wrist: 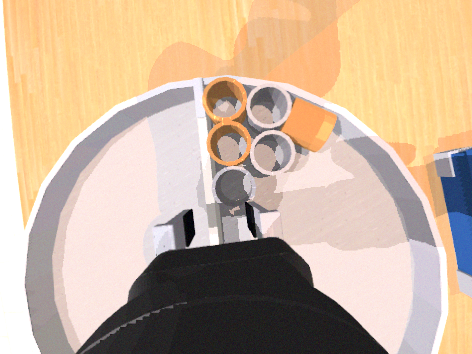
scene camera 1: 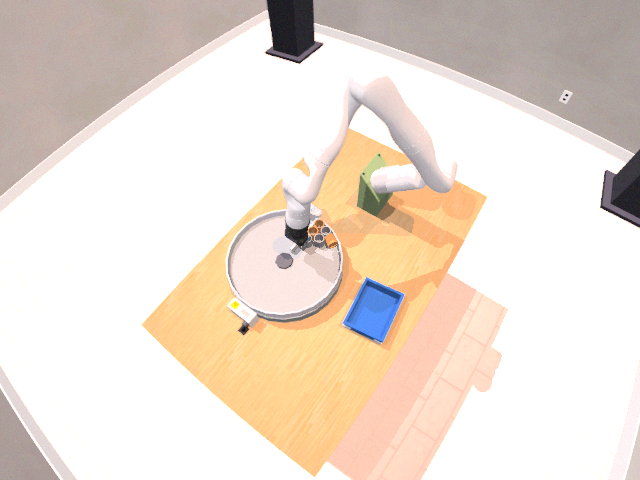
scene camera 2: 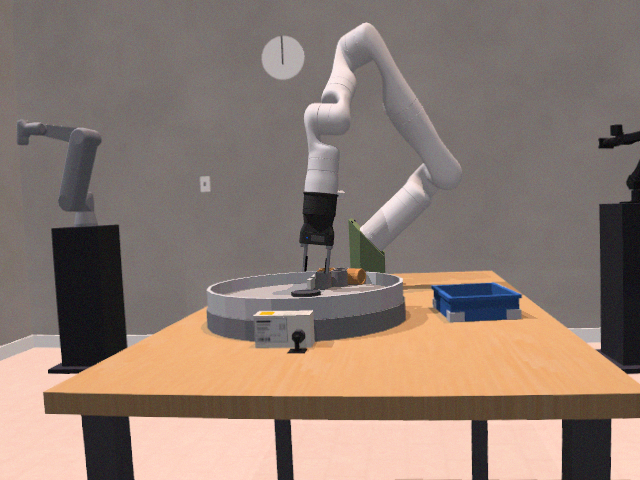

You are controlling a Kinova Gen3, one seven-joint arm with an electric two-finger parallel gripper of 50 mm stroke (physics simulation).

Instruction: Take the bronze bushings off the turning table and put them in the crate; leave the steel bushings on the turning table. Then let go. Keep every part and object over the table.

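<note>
A blue crate (scene camera 1: 371, 314) is there for me to see. I can see my own gripper too, at (scene camera 2: 315, 272) and again at (wrist: 220, 218).
</note>
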